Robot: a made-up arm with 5 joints.
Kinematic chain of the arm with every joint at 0, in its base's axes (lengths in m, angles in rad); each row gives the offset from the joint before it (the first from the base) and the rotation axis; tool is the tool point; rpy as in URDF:
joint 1: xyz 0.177 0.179 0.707 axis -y
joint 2: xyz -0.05 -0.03 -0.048 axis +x
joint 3: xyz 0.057 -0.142 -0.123 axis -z
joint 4: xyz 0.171 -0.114 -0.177 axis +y
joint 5: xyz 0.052 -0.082 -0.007 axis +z
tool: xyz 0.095 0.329 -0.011 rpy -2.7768 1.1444 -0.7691
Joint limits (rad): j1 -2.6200..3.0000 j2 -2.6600..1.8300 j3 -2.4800..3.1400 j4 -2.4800..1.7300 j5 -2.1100..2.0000
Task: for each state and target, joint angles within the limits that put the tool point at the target. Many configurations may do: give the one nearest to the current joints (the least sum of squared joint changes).
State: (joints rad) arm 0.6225 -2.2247 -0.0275 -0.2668 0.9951
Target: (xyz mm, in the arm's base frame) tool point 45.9 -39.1 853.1
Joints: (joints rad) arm 0.7180 -2.2104 -0.0480 0.1198 1.0133
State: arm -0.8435 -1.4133 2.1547 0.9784 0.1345
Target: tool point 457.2 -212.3 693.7
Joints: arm -1.2435 -1.4730 1.8376 0.9999 0.3647
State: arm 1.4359 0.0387 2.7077 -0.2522 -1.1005
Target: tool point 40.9 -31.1 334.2
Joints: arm 1.1719 -0.1111 2.7998 -0.9932 -0.9976
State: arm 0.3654 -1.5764 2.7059 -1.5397 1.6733
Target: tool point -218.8 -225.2 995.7
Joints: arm 0.4138 -2.1078 2.5226 -1.7898 1.5328
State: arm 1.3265 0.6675 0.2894 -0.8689 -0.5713
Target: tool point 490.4 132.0 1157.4
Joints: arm 1.5317 0.8202 0.1476 -0.5203 -0.6188
